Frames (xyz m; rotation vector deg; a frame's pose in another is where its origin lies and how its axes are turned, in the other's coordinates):
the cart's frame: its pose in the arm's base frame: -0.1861 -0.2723 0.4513 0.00 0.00 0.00
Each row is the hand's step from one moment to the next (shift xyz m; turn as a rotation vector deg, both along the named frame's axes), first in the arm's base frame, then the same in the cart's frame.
Working: the arm's base frame: its pose in the cart's frame: 0.1861 0.2723 -0.4513 0.00 0.00 0.00

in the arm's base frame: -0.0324 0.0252 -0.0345 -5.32 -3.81 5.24
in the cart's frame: -0.0324 0.0252 -0.0345 -5.32 -3.81 5.24
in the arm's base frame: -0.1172 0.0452 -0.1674 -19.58 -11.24 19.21
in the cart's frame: -0.1172 0.0452 -0.1674 -19.58 -11.24 19.21
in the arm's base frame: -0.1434 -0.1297 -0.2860 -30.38 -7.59 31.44
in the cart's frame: -0.1434 -0.1297 -0.2860 -30.38 -7.59 31.44
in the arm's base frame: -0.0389 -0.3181 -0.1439 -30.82 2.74 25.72
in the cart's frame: -0.0389 -0.3181 -0.1439 -30.82 2.74 25.72
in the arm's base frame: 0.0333 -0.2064 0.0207 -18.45 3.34 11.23
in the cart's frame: 0.0333 -0.2064 0.0207 -18.45 3.34 11.23
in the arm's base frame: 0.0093 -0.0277 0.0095 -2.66 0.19 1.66
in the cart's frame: 0.0093 -0.0277 0.0095 -2.66 0.19 1.66
